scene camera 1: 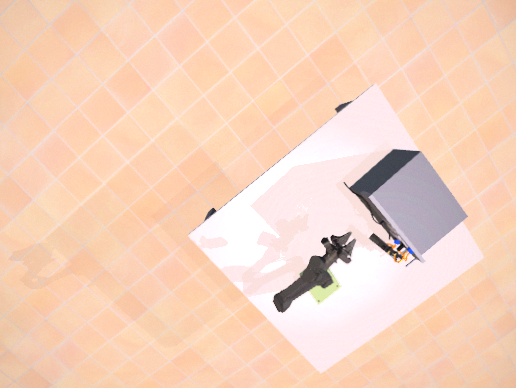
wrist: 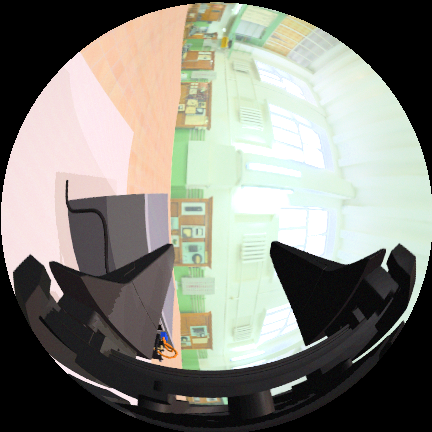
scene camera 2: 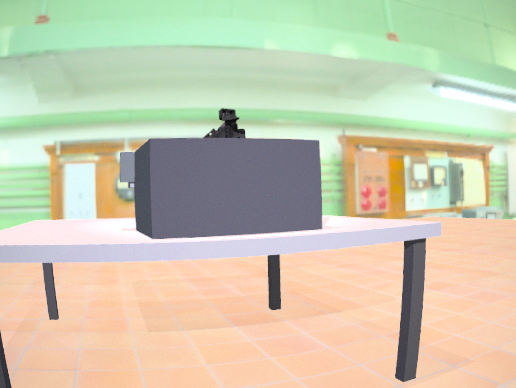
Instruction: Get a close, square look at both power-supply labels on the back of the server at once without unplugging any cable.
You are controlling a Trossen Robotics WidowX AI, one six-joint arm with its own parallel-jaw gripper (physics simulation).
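Places are measured from the arm's base along level axes (x up, y left, z back), in centimetres.
Pixels of known places: gripper, between the fingertips: (scene camera 1: pixel 353 235) (wrist: pixel 223 249) (scene camera 2: pixel 238 126); arm's base, origin of its link: (scene camera 1: pixel 325 280).
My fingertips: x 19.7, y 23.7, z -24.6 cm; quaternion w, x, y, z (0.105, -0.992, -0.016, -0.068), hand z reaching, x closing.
Note:
Ahead of a thing's pixels: the offset from my fingertips to its middle. "spot": to the spot under its first point.
The server, a large grey box (scene camera 1: pixel 420 205) (scene camera 2: pixel 230 187) (wrist: pixel 127 227), stands on the table. Its cabled back faces the arm. A black cable @(spot: dx -19.5, dy -4.0, dz -17.1 cm) (wrist: pixel 106 240) bends along the back in the wrist view. Orange cables @(spot: dx -9.3, dy -33.7, dz -13.8 cm) (scene camera 1: pixel 404 259) (wrist: pixel 170 351) and blue plugs @(dx -11.8, dy -32.8, dz -19.7 cm) (wrist: pixel 163 335) sit at one end of the back. My gripper (scene camera 1: pixel 353 237) (wrist: pixel 223 249) is open and empty, apart from the server's back. In the wrist view the server lies left of centre, seen obliquely and partly covered by the left finger. No power-supply label can be made out in any view.
A black bar-shaped part @(spot: dx -17.1, dy -24.0, dz -10.7 cm) (scene camera 1: pixel 381 243) juts from the cabled back towards the gripper. The arm stands by a green base plate (scene camera 1: pixel 327 294) on the white table (scene camera 1: pixel 350 325) (scene camera 2: pixel 370 231). A grey panel @(spot: dx -15.0, dy -41.2, dz -22.3 cm) (scene camera 2: pixel 127 167) sticks out beside the server. Tiled floor (scene camera 1: pixel 125 125) surrounds the table.

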